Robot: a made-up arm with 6 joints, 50 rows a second.
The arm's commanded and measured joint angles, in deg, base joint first. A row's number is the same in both.
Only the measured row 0 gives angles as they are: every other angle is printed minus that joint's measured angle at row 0.
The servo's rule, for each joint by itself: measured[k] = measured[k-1] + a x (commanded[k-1-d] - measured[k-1]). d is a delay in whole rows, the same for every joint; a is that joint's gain. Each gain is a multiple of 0.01, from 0.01 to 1. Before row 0 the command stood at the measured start. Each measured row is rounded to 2 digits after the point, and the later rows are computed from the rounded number. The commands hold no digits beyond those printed.
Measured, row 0: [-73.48, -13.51, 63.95, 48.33, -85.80, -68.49]
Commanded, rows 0 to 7: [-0.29, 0.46, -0.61, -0.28, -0.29, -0.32]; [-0.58, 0.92, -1.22, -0.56, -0.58, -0.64]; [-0.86, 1.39, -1.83, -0.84, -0.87, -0.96]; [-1.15, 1.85, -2.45, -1.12, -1.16, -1.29]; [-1.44, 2.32, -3.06, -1.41, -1.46, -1.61]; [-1.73, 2.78, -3.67, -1.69, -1.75, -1.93]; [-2.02, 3.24, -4.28, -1.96, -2.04, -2.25]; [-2.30, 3.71, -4.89, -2.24, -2.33, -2.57]
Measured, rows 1 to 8: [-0.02, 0.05, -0.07, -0.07, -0.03, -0.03]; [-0.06, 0.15, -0.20, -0.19, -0.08, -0.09]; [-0.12, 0.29, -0.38, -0.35, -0.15, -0.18]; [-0.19, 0.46, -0.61, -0.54, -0.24, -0.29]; [-0.28, 0.66, -0.88, -0.76, -0.35, -0.42]; [-0.38, 0.89, -1.19, -0.99, -0.48, -0.57]; [-0.49, 1.15, -1.53, -1.23, -0.62, -0.74]; [-0.62, 1.43, -1.90, -1.48, -0.77, -0.92]
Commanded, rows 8 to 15: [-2.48, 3.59, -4.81, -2.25, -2.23, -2.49]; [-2.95, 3.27, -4.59, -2.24, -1.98, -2.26]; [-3.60, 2.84, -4.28, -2.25, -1.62, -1.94]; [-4.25, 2.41, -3.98, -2.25, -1.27, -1.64]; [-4.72, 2.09, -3.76, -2.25, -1.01, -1.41]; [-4.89, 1.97, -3.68, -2.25, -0.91, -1.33]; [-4.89, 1.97, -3.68, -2.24, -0.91, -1.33]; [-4.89, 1.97, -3.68, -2.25, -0.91, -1.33]
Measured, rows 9 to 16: [-0.75, 1.67, -2.22, -1.67, -0.90, -1.08]; [-0.90, 1.85, -2.48, -1.81, -1.00, -1.20]; [-1.09, 1.96, -2.68, -1.92, -1.06, -1.27]; [-1.31, 2.01, -2.82, -2.00, -1.08, -1.31]; [-1.55, 2.02, -2.92, -2.06, -1.07, -1.32]; [-1.78, 2.01, -3.00, -2.11, -1.06, -1.32]; [-2.00, 2.01, -3.07, -2.14, -1.05, -1.32]; [-2.20, 2.01, -3.14, -2.17, -1.04, -1.32]
